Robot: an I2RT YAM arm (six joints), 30 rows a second.
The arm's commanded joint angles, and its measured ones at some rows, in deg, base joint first. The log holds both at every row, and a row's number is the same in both.
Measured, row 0:
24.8, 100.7, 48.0, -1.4, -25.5, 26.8
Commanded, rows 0 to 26:
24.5, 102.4, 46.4, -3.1, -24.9, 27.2
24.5, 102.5, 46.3, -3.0, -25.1, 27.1
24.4, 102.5, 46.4, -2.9, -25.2, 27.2
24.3, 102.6, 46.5, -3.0, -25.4, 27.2
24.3, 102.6, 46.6, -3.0, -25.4, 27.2
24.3, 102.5, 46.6, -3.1, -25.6, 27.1
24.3, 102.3, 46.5, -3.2, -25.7, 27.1
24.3, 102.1, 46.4, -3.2, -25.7, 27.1
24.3, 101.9, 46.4, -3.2, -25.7, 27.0
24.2, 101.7, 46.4, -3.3, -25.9, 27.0
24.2, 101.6, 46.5, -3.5, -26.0, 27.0
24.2, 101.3, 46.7, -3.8, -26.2, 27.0
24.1, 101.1, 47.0, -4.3, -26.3, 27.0
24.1, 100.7, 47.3, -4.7, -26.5, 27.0
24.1, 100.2, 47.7, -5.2, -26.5, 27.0
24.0, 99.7, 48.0, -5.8, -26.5, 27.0
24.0, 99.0, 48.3, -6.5, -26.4, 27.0
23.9, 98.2, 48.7, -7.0, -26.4, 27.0
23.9, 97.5, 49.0, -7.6, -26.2, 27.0
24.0, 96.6, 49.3, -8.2, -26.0, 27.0
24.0, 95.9, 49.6, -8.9, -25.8, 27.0
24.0, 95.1, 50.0, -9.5, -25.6, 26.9
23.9, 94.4, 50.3, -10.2, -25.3, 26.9
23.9, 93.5, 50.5, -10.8, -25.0, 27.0
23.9, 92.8, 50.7, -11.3, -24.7, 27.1
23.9, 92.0, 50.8, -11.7, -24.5, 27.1
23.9, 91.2, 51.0, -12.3, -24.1, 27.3
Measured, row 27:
24.1, 93.7, 49.5, -9.1, -25.8, 27.0
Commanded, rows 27 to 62:
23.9, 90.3, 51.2, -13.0, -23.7, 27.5
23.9, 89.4, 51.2, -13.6, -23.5, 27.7
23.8, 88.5, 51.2, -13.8, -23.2, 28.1
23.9, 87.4, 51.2, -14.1, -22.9, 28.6
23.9, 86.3, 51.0, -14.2, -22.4, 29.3
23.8, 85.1, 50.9, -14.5, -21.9, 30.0
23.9, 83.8, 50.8, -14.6, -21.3, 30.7
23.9, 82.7, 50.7, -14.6, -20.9, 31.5
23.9, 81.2, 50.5, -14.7, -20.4, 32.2
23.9, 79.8, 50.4, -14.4, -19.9, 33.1
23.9, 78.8, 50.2, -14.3, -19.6, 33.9
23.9, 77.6, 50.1, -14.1, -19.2, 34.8
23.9, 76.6, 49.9, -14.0, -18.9, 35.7
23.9, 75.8, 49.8, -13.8, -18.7, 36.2
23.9, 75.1, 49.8, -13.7, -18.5, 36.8
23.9, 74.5, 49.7, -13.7, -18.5, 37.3
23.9, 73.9, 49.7, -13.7, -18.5, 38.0
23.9, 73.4, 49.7, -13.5, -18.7, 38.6
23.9, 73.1, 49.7, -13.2, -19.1, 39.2
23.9, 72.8, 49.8, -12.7, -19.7, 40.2
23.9, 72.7, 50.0, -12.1, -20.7, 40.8
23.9, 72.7, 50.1, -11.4, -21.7, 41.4
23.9, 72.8, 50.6, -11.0, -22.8, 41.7
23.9, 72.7, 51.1, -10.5, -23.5, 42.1
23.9, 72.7, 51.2, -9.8, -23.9, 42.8
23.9, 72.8, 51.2, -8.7, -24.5, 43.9
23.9, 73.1, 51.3, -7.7, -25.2, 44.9
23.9, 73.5, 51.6, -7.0, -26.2, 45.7
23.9, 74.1, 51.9, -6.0, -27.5, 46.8
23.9, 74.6, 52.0, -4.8, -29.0, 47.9
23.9, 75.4, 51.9, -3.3, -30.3, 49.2
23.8, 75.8, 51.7, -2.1, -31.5, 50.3
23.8, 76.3, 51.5, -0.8, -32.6, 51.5
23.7, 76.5, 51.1, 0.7, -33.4, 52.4
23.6, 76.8, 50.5, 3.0, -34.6, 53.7
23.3, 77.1, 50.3, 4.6, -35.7, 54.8
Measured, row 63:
23.9, 76.4, 50.3, -2.2, -30.7, 50.2
